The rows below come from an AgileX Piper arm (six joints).
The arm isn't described. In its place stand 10 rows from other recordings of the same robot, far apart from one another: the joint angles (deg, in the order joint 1, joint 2, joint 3, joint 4, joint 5, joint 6), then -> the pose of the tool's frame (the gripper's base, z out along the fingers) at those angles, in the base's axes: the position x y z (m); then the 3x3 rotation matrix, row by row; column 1 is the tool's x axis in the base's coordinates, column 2 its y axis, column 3 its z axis.
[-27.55, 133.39, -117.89, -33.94, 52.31, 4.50] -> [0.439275, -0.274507, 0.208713], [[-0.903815, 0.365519, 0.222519], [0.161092, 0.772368, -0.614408], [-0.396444, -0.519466, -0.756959]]
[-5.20, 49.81, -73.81, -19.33, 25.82, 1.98] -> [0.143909, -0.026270, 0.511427], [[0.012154, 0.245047, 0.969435], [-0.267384, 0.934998, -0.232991], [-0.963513, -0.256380, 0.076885]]
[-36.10, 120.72, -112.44, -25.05, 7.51, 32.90] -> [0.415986, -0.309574, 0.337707], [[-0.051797, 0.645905, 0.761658], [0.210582, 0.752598, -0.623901], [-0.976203, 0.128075, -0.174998]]
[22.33, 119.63, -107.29, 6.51, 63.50, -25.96] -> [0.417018, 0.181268, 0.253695], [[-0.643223, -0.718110, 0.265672], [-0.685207, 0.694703, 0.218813], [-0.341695, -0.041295, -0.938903]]
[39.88, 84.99, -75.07, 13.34, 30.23, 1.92] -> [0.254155, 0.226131, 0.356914], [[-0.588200, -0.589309, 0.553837], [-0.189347, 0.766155, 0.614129], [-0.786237, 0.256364, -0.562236]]
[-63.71, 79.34, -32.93, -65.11, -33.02, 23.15] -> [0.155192, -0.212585, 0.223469], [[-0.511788, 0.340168, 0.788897], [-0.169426, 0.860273, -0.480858], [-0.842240, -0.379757, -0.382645]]
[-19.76, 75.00, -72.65, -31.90, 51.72, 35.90] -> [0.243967, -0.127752, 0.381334], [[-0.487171, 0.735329, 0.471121], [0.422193, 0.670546, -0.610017], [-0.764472, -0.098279, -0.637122]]
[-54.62, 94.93, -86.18, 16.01, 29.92, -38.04] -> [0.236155, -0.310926, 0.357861], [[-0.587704, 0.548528, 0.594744], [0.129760, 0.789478, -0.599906], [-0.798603, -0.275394, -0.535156]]
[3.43, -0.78, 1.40, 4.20, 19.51, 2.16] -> [0.053049, 0.005409, 0.175147], [[-0.267197, -0.055216, 0.962059], [0.090749, 0.992478, 0.082166], [-0.959359, 0.109261, -0.260176]]
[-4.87, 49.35, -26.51, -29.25, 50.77, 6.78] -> [0.123312, -0.045074, 0.230329], [[-0.931763, 0.035135, 0.361362], [-0.125205, 0.903154, -0.410653], [-0.340794, -0.427876, -0.837127]]
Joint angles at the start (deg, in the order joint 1, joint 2, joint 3, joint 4, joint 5, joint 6):
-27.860 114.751 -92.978 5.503 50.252 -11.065
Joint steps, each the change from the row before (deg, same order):
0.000 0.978 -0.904 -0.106 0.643 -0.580
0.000 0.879 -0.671 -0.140 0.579 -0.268
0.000 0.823 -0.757 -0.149 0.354 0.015
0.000 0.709 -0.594 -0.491 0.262 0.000
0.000 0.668 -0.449 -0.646 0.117 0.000
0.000 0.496 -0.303 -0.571 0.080 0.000
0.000 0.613 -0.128 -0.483 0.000 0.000
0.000 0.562 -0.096 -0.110 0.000 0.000
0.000 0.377 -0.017 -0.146 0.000 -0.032
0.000 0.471 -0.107 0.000 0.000 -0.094
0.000 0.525 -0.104 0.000 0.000 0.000
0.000 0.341 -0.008 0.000 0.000 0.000
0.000 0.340 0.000 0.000 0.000 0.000
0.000 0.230 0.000 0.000 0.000 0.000
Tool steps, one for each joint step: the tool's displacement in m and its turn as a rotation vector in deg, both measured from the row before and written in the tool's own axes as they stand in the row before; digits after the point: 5 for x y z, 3 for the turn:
-0.00132 -0.00056 0.00429 -0.056 0.720 -0.642
-0.00058 -0.00053 0.00437 -0.042 0.794 -0.341
-0.00135 -0.00063 0.00364 0.031 0.436 -0.073
-0.00089 -0.00097 0.00336 0.307 0.449 -0.295
-0.00054 -0.00113 0.00358 0.440 0.435 -0.383
-0.00026 -0.00092 0.00278 0.393 0.361 -0.340
0.00045 -0.00075 0.00435 0.290 0.556 -0.274
0.00041 -0.00023 0.00407 0.003 0.476 -0.049
0.00048 -0.00022 0.00291 0.049 0.378 -0.108
0.00021 -0.00009 0.00332 -0.065 0.358 -0.081
0.00030 -0.00008 0.00376 -0.076 0.414 0.015
0.00043 -0.00002 0.00266 -0.060 0.327 0.012
0.00046 -0.00002 0.00268 -0.061 0.334 0.012
0.00031 -0.00001 0.00181 -0.041 0.226 0.008

